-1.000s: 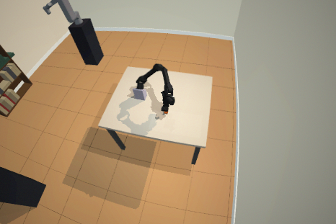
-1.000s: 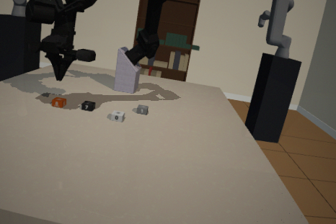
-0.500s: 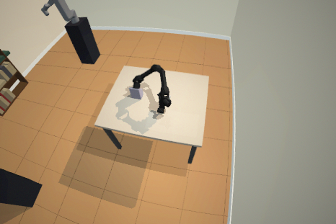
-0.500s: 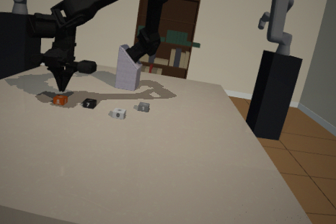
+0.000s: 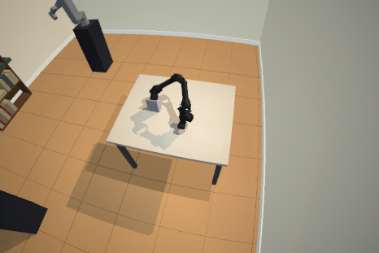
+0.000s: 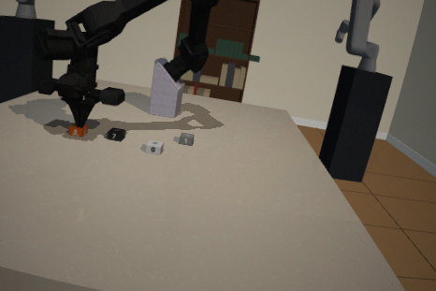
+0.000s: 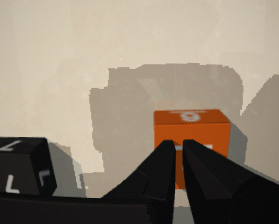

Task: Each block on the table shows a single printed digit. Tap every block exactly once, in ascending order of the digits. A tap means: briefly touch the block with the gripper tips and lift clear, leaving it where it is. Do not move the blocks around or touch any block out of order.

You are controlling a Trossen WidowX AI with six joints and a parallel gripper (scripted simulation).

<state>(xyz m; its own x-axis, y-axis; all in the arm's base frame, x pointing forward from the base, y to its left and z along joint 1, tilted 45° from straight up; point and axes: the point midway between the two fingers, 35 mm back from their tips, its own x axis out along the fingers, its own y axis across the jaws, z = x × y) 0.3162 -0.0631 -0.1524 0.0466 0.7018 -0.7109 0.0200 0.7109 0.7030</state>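
My gripper tip is 1 cm to the left of the orange block and 1 cm above it. From my gripper tip the other things lie so: black block marked 7 (2 cm behind, 8 cm to the left, 1 cm below); grey block (6 cm behind, 25 cm to the left, 1 cm below).
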